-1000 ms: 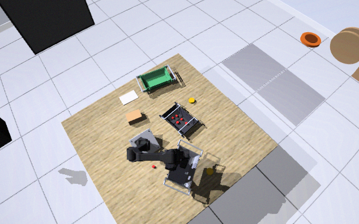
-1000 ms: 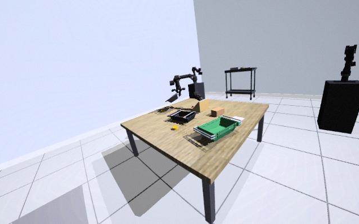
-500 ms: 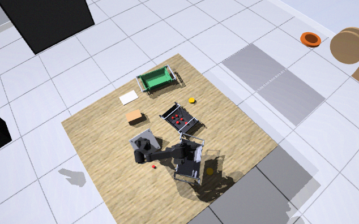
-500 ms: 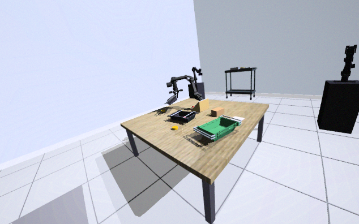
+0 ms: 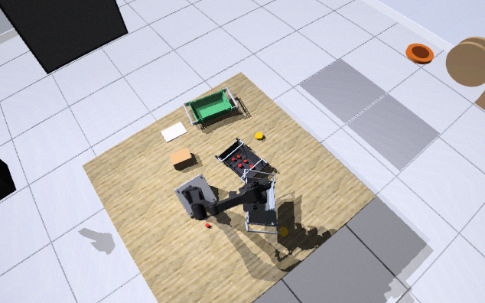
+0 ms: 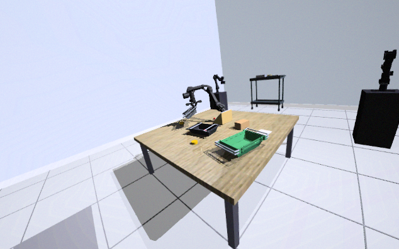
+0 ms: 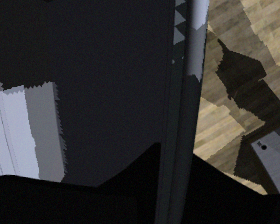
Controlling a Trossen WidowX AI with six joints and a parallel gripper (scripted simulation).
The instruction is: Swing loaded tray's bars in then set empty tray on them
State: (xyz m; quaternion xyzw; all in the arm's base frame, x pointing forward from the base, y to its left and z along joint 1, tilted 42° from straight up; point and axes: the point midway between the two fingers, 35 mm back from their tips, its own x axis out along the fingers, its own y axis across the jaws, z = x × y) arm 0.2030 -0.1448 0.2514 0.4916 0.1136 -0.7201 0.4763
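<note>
The grey tray lies 60 mm ahead of my gripper tip and 50 mm to the right of it. Round my gripper tip: tan box: 100 mm behind, 530 mm to the left, 140 mm below; then small red cube: 220 mm behind, 90 mm to the left, 160 mm below; then white card: 20 mm behind, 760 mm to the left, 160 mm below.
</note>
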